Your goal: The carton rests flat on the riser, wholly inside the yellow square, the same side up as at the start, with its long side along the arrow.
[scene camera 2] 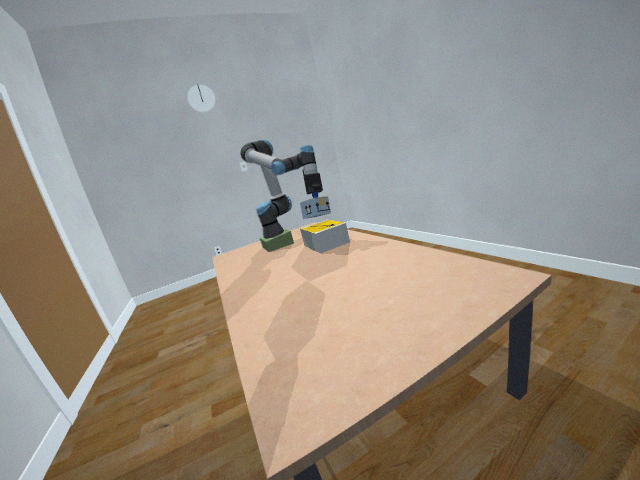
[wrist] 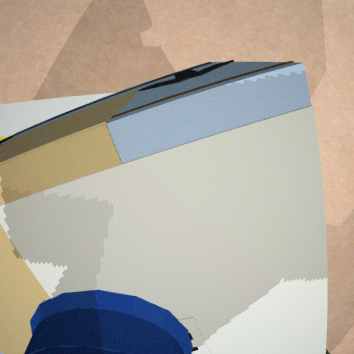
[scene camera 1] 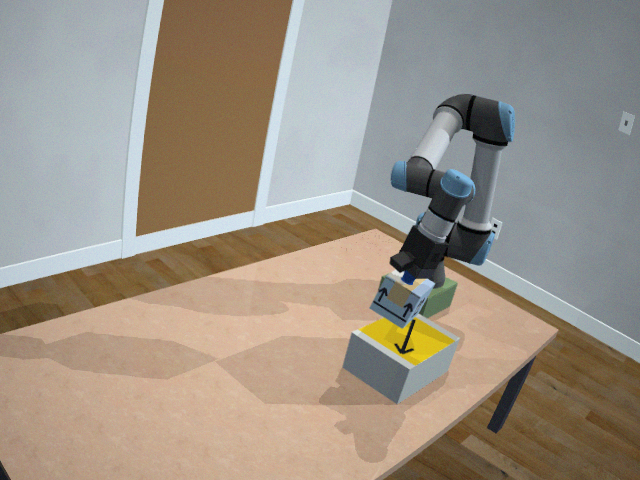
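The pale blue-grey carton (scene camera 1: 388,299) (scene camera 2: 310,208) (wrist: 215,200) hangs in the air from the suction cup (scene camera 1: 408,279) (scene camera 2: 314,195) (wrist: 110,325), which is on its top face. A gap shows between the carton and the riser in the scene camera 2 view. The printed side arrows point up, and the carton looks somewhat tilted. The grey riser (scene camera 1: 379,369) (scene camera 2: 331,239) (wrist: 55,106) stands below. Its yellow square (scene camera 1: 431,338) (scene camera 2: 313,228) and black arrow (scene camera 1: 408,338) show partly past the carton in the scene camera 1 view. How the long side lies against the arrow I cannot tell.
The arm stands on a green base block (scene camera 1: 439,300) (scene camera 2: 277,241) beside the riser. Both are on the pinkish table (scene camera 1: 206,413) (scene camera 2: 387,320). The table's edge runs past the riser on the right in the scene camera 1 view.
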